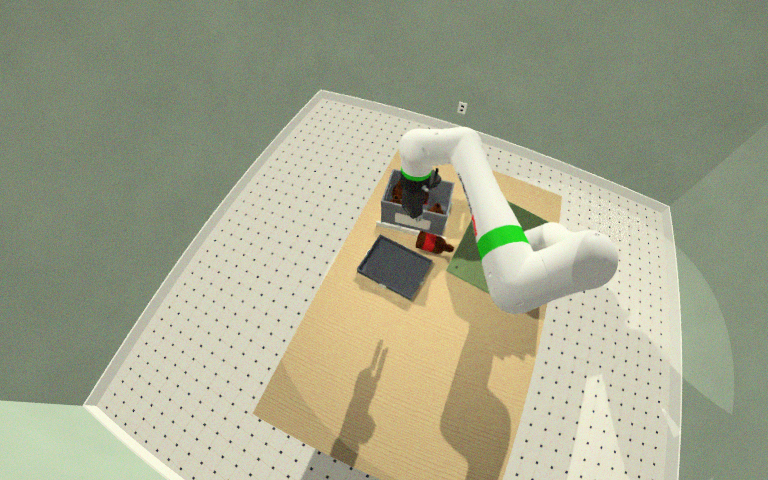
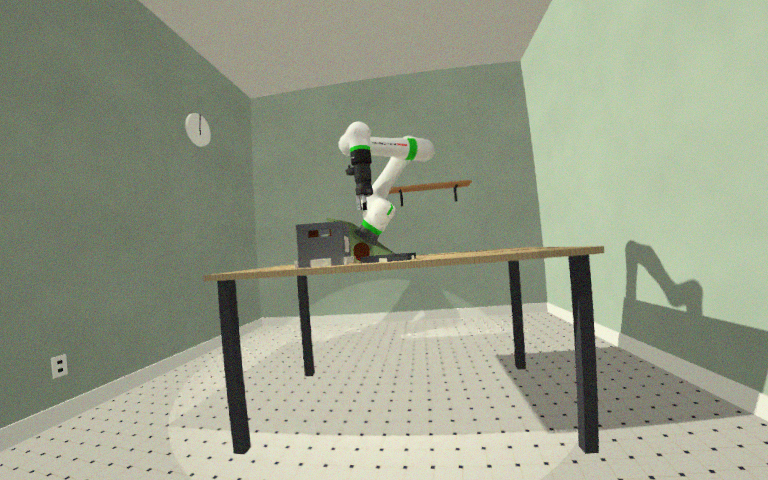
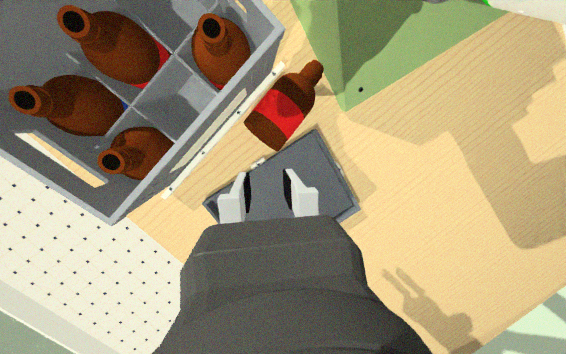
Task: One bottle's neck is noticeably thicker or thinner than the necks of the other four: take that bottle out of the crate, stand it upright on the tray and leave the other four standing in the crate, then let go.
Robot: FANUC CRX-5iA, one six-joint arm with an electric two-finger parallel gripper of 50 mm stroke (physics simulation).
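Pixels of known places: gripper, fingertip midpoint: (image 1: pixel 416 217) (image 2: pixel 362 210) (image 3: pixel 266 183); arm's base, link origin: (image 2: pixel 364 238).
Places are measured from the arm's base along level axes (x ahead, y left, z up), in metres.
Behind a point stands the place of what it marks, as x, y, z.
Observation:
A brown bottle with a red label (image 1: pixel 433 243) @(0.283, 0.045, -0.050) (image 2: pixel 361 251) @(0.350, 0.037, -0.077) (image 3: pixel 285 112) @(0.298, 0.032, -0.042) lies on its side on the table between the grey crate (image 1: pixel 386 213) @(0.510, -0.005, -0.028) (image 2: pixel 317 249) @(0.544, -0.106, -0.057) (image 3: pixel 142 191) @(0.482, -0.008, 0.048) and the dark tray (image 1: pixel 394 268) @(0.400, 0.177, -0.121) (image 2: pixel 396 258) @(0.532, 0.206, -0.116) (image 3: pixel 310 160) @(0.305, 0.137, -0.121). Its neck points toward the green panel. Four brown bottles (image 3: pixel 120 50) @(0.405, -0.138, -0.001) (image 3: pixel 220 50) @(0.321, -0.065, 0.020) (image 3: pixel 85 105) @(0.479, -0.124, -0.004) (image 3: pixel 142 152) @(0.472, -0.047, 0.001) stand in the crate. My gripper (image 1: pixel 417 216) @(0.370, 0.059, 0.110) (image 2: pixel 362 204) @(0.370, 0.059, 0.110) (image 3: pixel 266 183) @(0.370, 0.059, 0.110) hangs above table height near the crate's tray side. Its fingers stand apart with nothing between them. No bottle stands on the tray.
A green panel (image 1: pixel 472 260) @(0.109, 0.054, -0.058) (image 3: pixel 380 65) @(0.120, 0.078, -0.079) is beside the fallen bottle's neck. A thin white strip (image 3: pixel 203 152) @(0.442, -0.006, -0.096) runs along the crate's foot, between the crate and the fallen bottle. The crate's walls and dividers rise around its bottles. A wall shelf (image 2: pixel 433 186) is in the background.

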